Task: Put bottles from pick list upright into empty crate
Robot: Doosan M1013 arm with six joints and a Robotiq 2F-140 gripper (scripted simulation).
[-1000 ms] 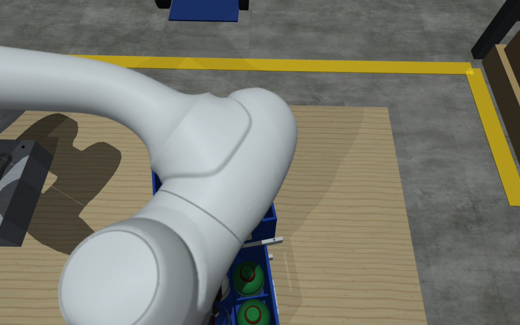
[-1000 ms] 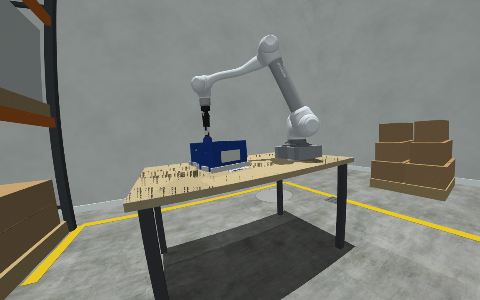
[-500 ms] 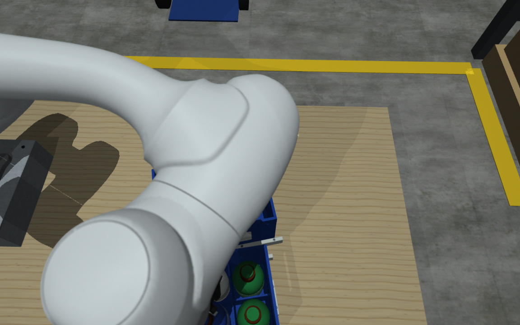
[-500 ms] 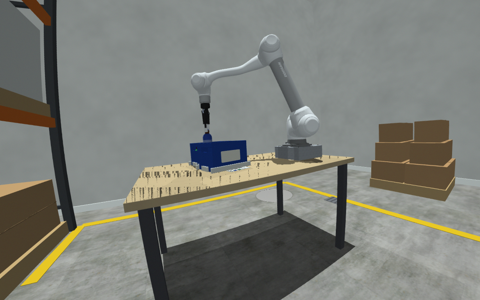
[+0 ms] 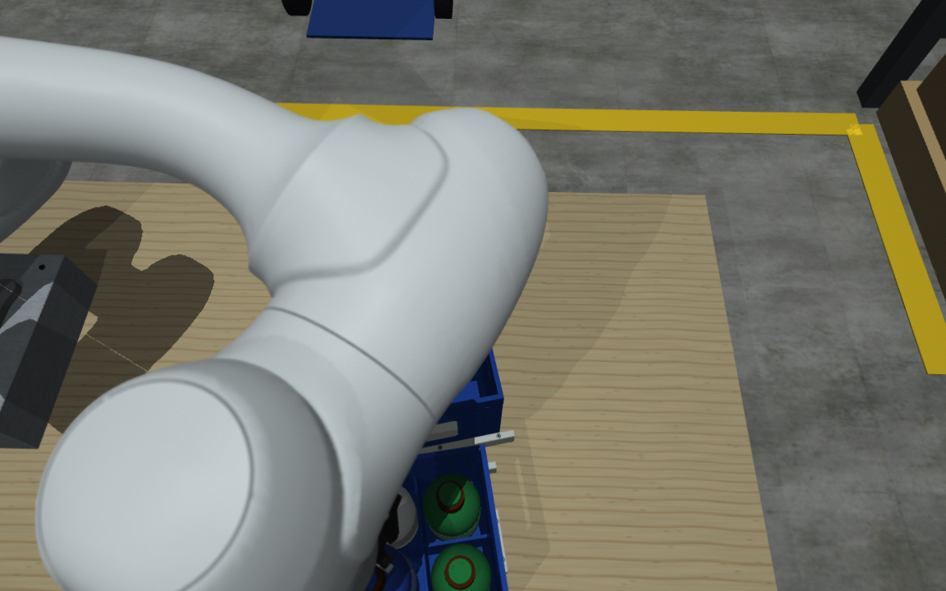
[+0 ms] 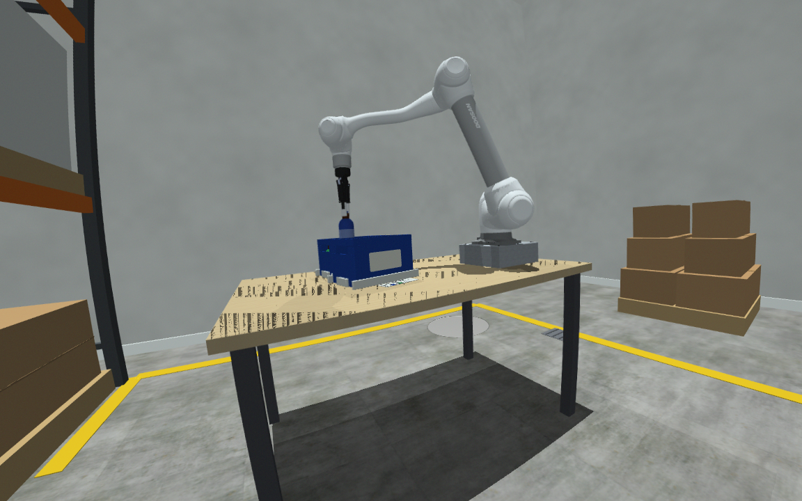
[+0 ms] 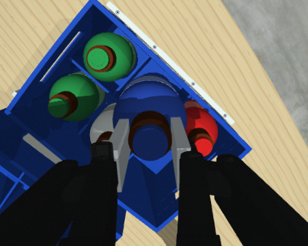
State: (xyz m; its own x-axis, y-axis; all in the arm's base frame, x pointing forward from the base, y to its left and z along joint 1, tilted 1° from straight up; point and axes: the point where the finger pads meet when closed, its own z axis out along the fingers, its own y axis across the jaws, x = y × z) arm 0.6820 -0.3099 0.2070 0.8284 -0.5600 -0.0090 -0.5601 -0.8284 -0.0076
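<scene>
My gripper is now 8 cm above the blue bottle. Also, from my hand: pick list 7 cm behind, 40 cm to the left, 31 cm below; white bottle 2 cm behind, 9 cm to the left, 22 cm below; red bottle 9 cm behind, 2 cm to the right, 22 cm below.
</scene>
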